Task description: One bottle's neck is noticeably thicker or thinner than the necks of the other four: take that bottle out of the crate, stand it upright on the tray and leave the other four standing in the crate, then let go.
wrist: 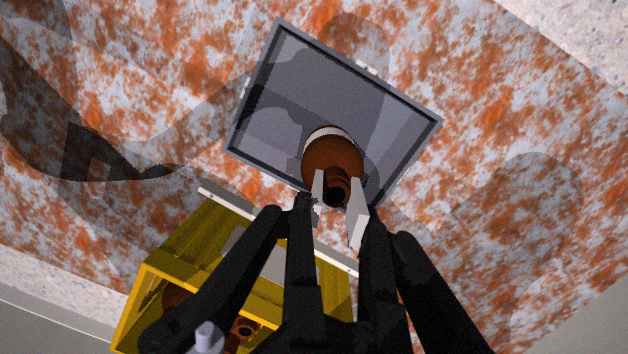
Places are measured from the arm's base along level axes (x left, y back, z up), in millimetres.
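Pixels of known places: gripper, fingertip midpoint: (334,187).
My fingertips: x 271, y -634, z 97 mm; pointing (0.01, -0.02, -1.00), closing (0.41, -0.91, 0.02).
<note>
Ahead of a thing's pixels: the offset from my fingertips to its middle. "*": to the spot under its first point.
My gripper (334,187) is shut on the neck of a brown bottle @[dx +1, dy +2, dz -56 mm] (332,154) with a white band, at the centre of the wrist view. The bottle is upright, seen from above, and overlaps the near part of the grey tray @[* dx -79, dy +87, dz -119 mm] (253,161). Whether its base touches the tray floor cannot be told. The yellow crate @[dx -256, dy -26, dz -51 mm] (170,272) is at the lower left, partly hidden behind my fingers and linkages. Brown bottles show inside it, one with its open mouth @[dx -214, dy -24, dz +24 mm] (245,330) visible. Most of the crate's inside is hidden or out of the picture.
The tray has raised walls and lies beyond the crate, with a narrow gap between them. A pale strip @[* dx -159, dy +86, dz -109 mm] (227,202) runs along the crate's tray side. The surface under them is mottled orange and white (480,200), with dark shadows across it. Speckled pale surface (585,40) shows at the upper right.
</note>
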